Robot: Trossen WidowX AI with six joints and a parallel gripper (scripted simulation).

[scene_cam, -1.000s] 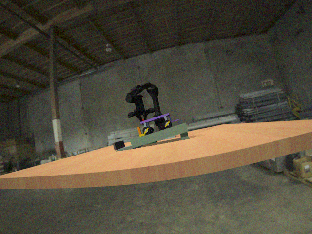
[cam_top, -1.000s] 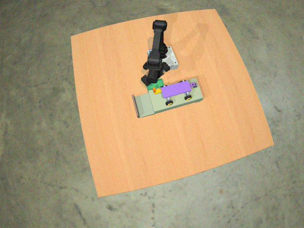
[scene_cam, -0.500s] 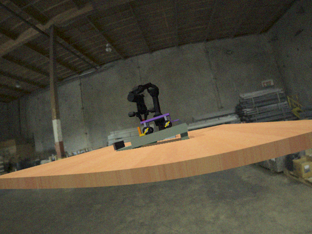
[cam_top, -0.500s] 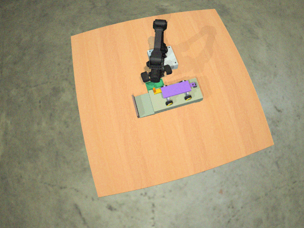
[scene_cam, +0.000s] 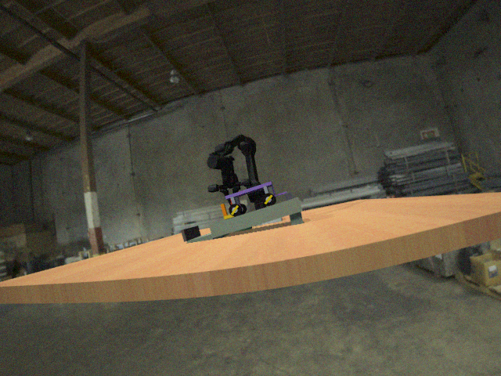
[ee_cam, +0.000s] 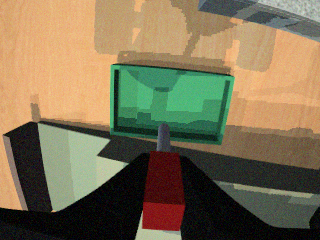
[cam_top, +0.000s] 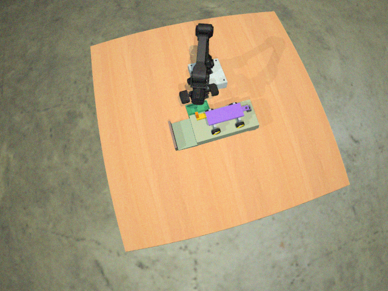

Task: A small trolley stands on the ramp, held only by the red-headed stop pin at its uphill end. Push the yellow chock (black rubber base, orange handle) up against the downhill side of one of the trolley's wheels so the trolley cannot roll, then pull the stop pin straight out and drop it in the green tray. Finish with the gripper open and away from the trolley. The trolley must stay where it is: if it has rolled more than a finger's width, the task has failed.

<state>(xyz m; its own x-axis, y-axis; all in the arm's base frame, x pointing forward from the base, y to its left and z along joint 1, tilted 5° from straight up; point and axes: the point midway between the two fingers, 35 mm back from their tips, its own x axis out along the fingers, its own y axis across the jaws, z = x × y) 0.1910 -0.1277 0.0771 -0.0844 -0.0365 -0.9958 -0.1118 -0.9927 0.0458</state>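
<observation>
Now: the green tray 120 mm below my gripper tip. The rest, counted from my gripper tip: yellow chock 70 mm ahead, 10 mm to the right, 30 mm below; purple trolley 130 mm ahead, 90 mm to the left; red-headed stop pin right at my gripper tip.
</observation>
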